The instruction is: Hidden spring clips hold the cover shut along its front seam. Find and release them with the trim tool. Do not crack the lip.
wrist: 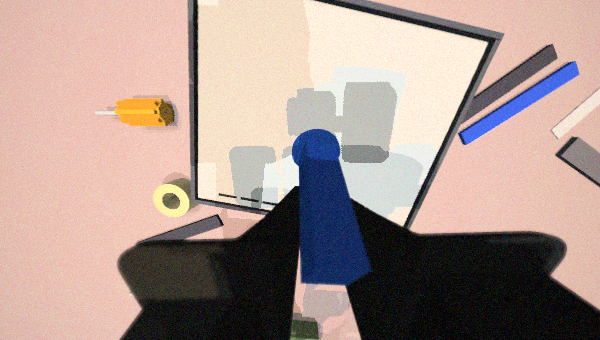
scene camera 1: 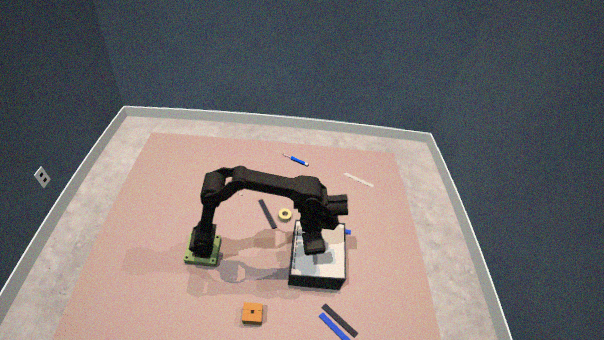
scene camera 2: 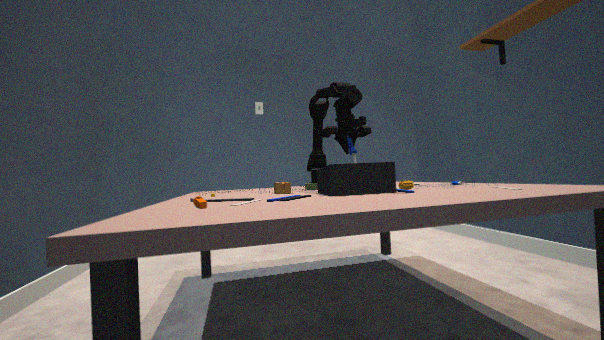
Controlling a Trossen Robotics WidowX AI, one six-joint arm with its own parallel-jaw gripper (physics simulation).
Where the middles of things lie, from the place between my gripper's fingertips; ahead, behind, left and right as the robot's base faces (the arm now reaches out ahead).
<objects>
Right now my hand is 50 mm above the cover [scene camera 1: 331, 263] and 40 mm short of it. Round my hand: blue trim tool [wrist: 332, 252] 10 mm ahead, 10 mm above; then yellow-handled tool [wrist: 137, 112] 230 mm to the left, 120 mm below, 20 mm ahead.
</objects>
